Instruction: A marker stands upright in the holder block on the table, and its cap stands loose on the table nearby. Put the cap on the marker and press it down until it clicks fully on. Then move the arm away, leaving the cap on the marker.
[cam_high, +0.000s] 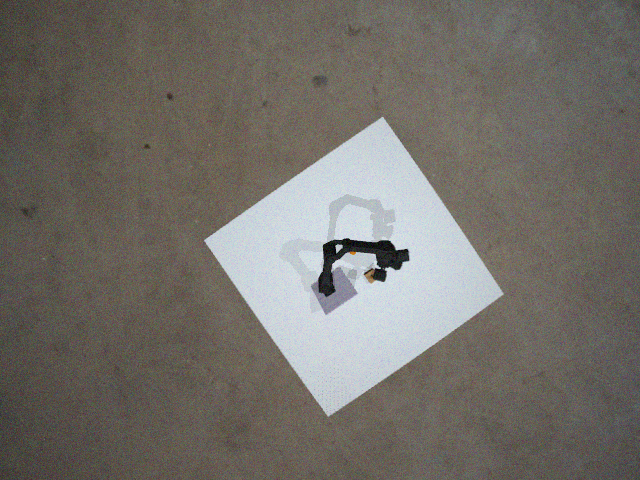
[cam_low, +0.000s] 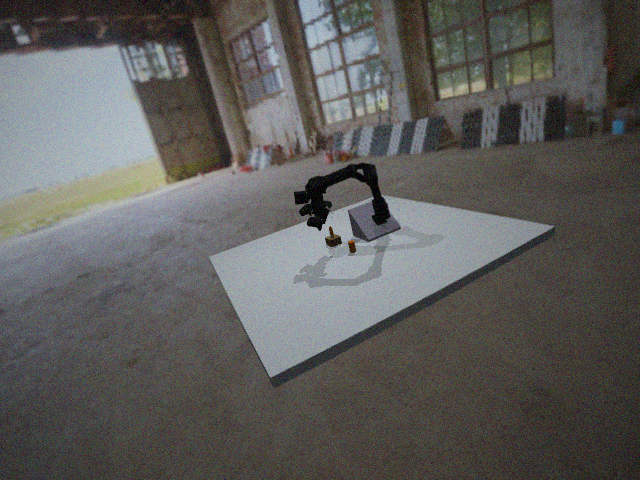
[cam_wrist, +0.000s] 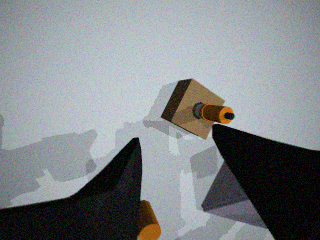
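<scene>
The orange cap is 8 cm behind my gripper tip, 13 cm to the left of it and 10 cm below it. Also, from my gripper tip: holder block (6 cm behind, 4 cm to the right, 11 cm below).
</scene>
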